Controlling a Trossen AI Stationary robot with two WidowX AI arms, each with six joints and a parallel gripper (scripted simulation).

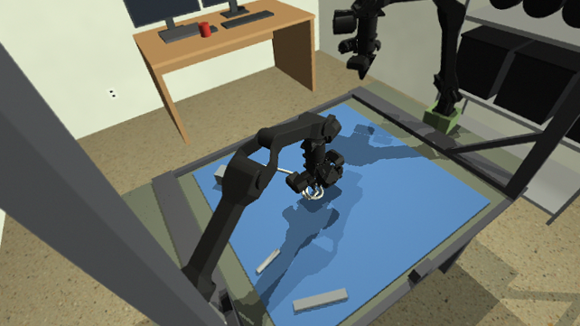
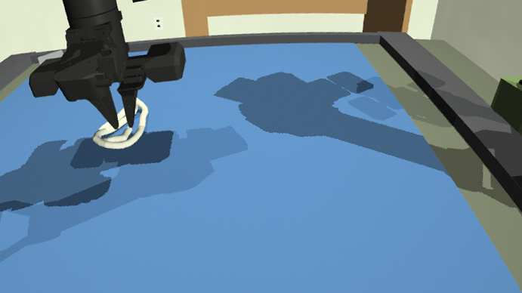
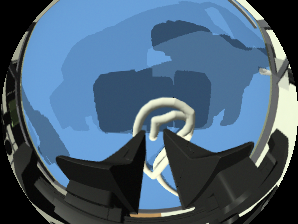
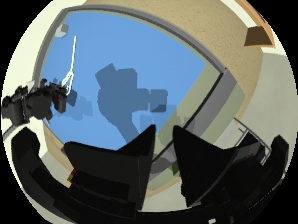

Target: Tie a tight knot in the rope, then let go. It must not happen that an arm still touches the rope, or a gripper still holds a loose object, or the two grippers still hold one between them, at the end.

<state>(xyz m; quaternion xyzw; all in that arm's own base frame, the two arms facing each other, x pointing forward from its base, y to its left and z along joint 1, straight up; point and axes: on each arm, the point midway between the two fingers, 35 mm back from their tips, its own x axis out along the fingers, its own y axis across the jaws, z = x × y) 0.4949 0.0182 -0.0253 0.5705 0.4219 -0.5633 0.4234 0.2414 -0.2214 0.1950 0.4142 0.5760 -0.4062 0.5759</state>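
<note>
Right now the blue mat is 10 mm behind my left hand, 40 mm to the right of it and 60 mm below it. From my left hand the other things lie so: grey bar 240 mm behind, 240 mm to the left, 50 mm below; grey cube 260 mm ahead, 180 mm to the left, 30 mm below.
</note>
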